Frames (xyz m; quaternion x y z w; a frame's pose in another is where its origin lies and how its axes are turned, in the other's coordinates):
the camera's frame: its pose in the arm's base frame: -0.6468 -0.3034 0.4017 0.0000 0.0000 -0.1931 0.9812
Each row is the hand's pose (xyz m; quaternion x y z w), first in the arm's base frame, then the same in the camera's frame.
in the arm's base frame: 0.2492 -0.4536 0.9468 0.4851 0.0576 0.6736 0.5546
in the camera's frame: 0.8861 0.2005 0.5451 0.4649 0.1502 0.7680 0.4141
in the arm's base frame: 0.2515 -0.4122 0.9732 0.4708 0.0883 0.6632 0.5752
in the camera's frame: 0.8725 0.2397 0.5715 0.4449 0.1775 0.7617 0.4363
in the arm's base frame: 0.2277 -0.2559 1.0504 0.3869 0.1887 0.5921 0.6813
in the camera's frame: 0.7913 0.3753 0.6487 0.3432 0.2599 0.7125 0.5541
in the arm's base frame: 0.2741 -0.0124 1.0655 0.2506 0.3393 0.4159 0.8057
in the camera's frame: 0.7420 0.6183 0.6638 0.1804 0.3813 0.5636 0.7102
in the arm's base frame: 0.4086 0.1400 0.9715 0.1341 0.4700 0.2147 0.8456
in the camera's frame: 0.8087 0.8103 0.5698 0.0408 0.4870 0.3739 0.7882
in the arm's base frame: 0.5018 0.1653 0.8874 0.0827 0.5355 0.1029 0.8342
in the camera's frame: 0.8853 0.8690 0.4857 -0.0223 0.5414 0.2620 0.7986
